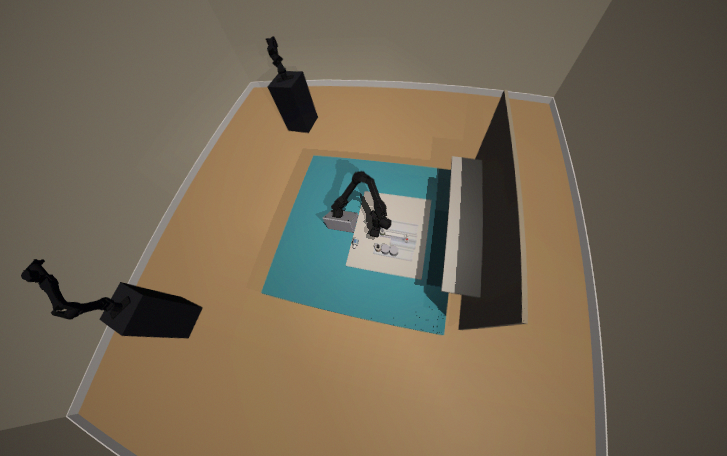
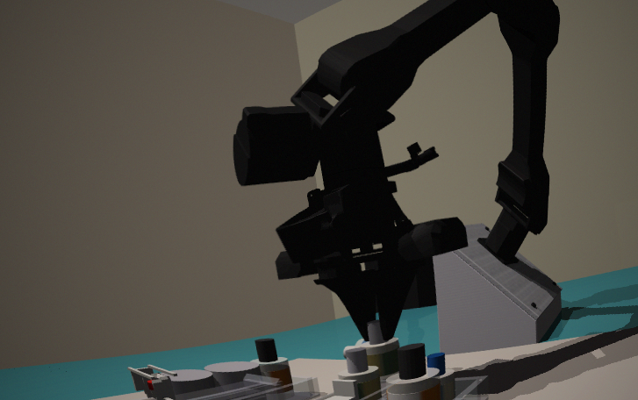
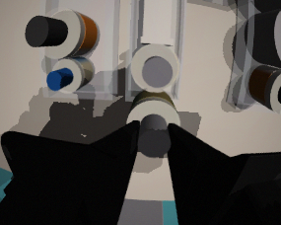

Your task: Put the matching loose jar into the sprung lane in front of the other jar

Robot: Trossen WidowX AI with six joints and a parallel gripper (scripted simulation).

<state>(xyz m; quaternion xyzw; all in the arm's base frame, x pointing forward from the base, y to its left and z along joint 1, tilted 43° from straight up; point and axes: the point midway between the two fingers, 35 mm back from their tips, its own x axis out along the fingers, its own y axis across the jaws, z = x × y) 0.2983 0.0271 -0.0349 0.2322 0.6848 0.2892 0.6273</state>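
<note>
My gripper tip is now 17 cm short of the clear-walled lane, 5 cm above it and 1 cm to the left of it.
</note>
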